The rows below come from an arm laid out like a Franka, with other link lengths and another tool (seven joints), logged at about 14 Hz.
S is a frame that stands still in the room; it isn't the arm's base.
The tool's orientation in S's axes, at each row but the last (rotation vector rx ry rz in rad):
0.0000 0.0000 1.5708
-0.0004 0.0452 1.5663
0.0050 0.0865 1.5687
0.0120 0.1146 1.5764
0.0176 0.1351 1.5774
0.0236 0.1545 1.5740
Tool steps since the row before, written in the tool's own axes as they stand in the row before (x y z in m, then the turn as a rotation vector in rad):
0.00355 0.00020 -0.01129 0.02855 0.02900 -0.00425
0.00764 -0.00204 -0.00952 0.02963 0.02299 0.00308
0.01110 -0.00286 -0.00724 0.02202 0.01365 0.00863
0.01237 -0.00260 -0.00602 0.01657 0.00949 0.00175
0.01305 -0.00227 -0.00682 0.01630 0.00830 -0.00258
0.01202 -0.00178 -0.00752 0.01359 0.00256 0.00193
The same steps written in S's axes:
-0.00020 0.00355 -0.01129 -0.02900 0.02855 -0.00425
0.00180 0.00735 -0.00979 -0.02278 0.02981 0.00287
0.00243 0.01070 -0.00796 -0.01313 0.02247 0.00826
0.00199 0.01196 -0.00700 -0.00948 0.01661 0.00143
0.00144 0.01251 -0.00796 -0.00871 0.01602 -0.00296
0.00079 0.01135 -0.00864 -0.00247 0.01370 0.00108

